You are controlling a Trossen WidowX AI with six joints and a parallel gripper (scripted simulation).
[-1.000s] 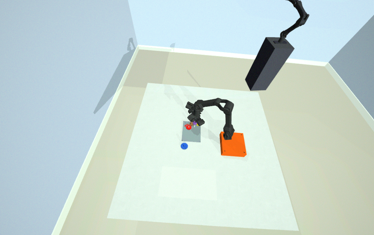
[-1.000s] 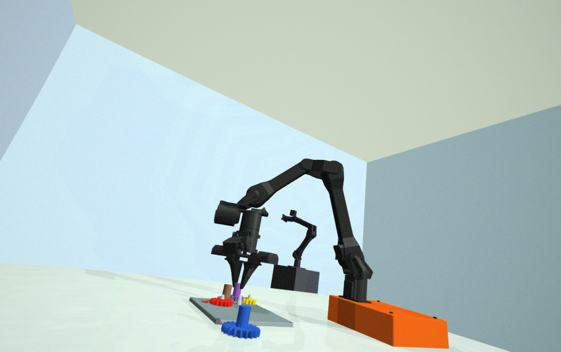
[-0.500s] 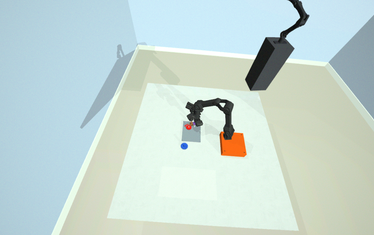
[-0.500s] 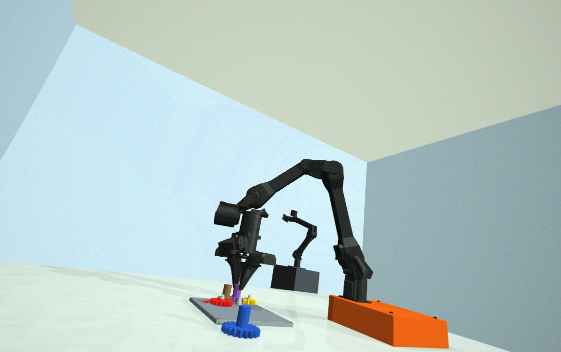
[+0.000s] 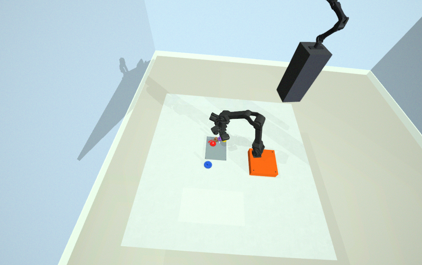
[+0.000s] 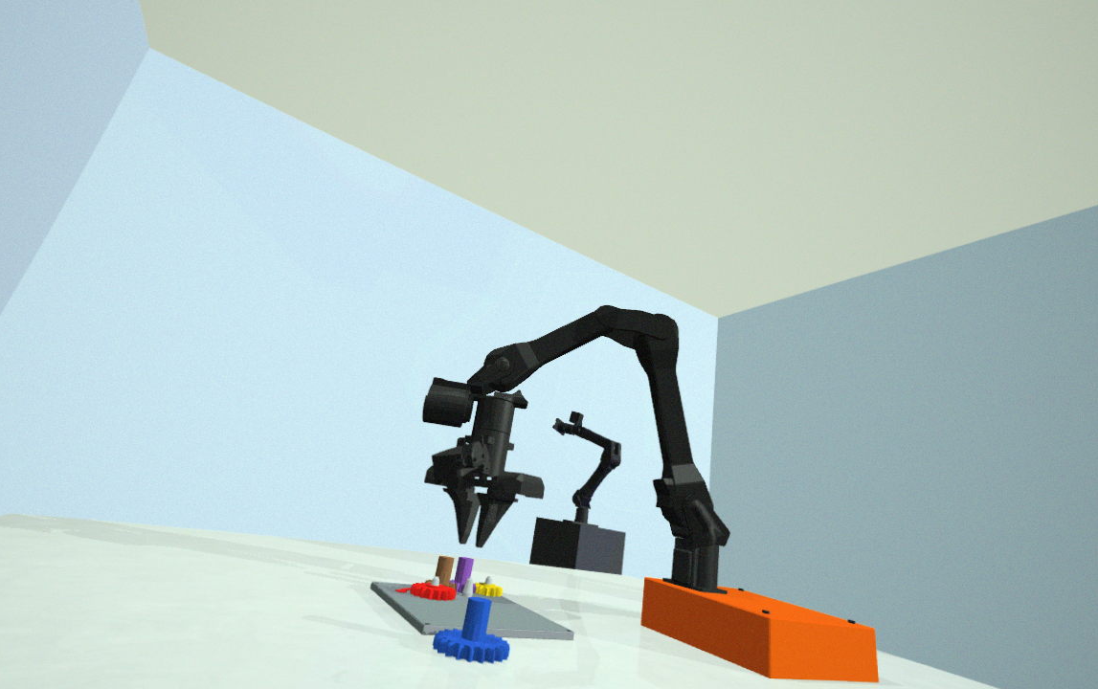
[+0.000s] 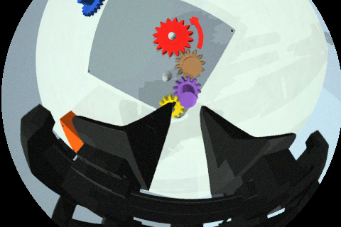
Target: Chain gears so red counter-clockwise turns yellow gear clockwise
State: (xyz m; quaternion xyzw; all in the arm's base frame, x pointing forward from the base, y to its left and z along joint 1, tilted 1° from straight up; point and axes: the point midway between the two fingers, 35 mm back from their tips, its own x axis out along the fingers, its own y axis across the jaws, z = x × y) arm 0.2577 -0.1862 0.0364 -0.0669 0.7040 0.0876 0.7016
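Right now the purple gear is 4 cm below my gripper tip. The rest, counted from my gripper tip: yellow gear 3 cm behind, 1 cm to the left, 5 cm below; then red gear 7 cm ahead, 4 cm to the left, 5 cm below; then brown gear 4 cm ahead, 1 cm to the left, 4 cm below.
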